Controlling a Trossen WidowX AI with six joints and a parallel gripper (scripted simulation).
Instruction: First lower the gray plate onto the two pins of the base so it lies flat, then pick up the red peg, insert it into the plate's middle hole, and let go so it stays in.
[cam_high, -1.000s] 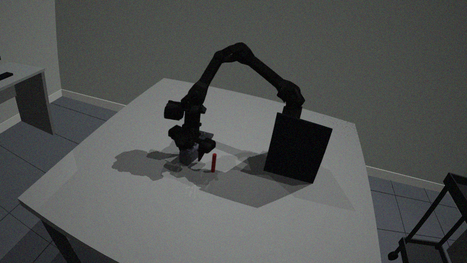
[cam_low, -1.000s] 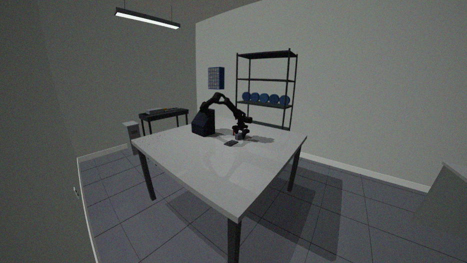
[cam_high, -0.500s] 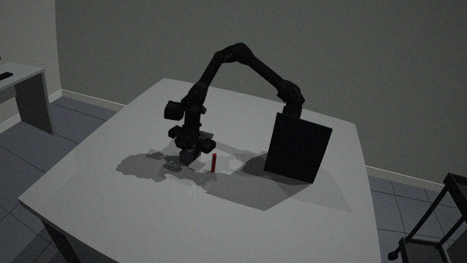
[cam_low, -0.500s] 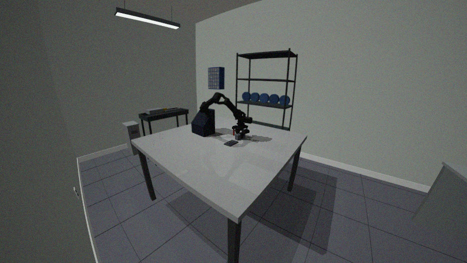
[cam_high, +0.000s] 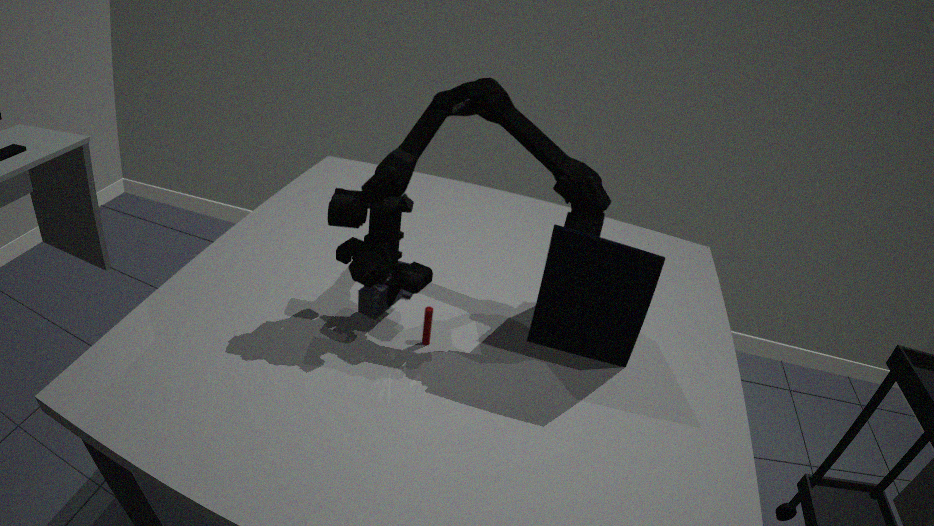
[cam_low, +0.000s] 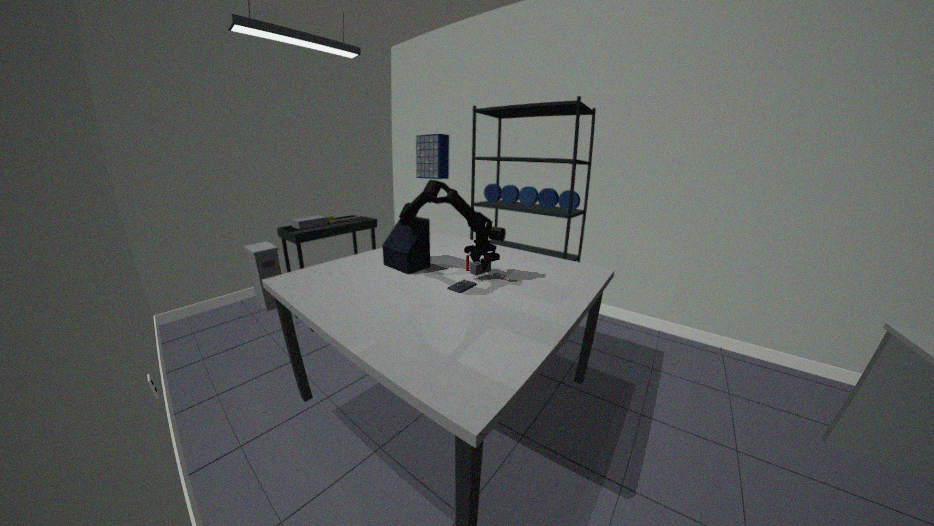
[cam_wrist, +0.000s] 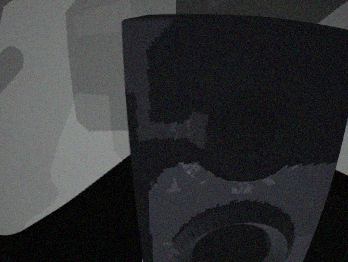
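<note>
Right now the red peg is 110 mm behind my gripper tip and 30 mm to the left of it. From my gripper tip the other things lie so: gray plate (30 mm above).
</note>
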